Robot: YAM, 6 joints.
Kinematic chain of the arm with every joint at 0, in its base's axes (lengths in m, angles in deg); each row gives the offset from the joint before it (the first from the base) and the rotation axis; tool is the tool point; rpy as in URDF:
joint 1: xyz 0 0 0.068 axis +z
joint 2: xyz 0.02 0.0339 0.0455 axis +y
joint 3: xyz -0.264 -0.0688 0 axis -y
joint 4: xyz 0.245 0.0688 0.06 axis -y
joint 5: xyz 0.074 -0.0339 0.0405 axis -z
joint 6: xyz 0.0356 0 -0.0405 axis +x
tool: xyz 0 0 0 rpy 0 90 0
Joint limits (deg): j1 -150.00..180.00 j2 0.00..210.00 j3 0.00..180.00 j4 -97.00..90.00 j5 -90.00..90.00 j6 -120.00..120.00
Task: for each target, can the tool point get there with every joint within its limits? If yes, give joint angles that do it. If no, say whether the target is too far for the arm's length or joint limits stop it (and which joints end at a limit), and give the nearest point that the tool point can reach.
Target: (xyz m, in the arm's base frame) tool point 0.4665 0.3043 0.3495
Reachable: yes | joints 32.12 134.35 134.47 -7.17 -15.77 94.95
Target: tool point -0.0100 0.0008 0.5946
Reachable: yes | joints -33.85 48.71 115.45 -48.62 7.97 -25.89
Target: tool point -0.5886 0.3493 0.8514
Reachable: no: too far | nearest point -0.3773 0.2239 0.5786 | short by 0.367 m
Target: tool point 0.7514 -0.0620 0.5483
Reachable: no: too far | nearest point 0.5566 -0.0459 0.4325 | short by 0.227 m
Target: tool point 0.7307 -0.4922 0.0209
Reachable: no: too far | nearest point 0.5327 -0.3588 0.0466 | short by 0.240 m
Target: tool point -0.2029 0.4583 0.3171
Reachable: yes | joints 111.59 122.19 115.56 -22.98 -34.27 35.87
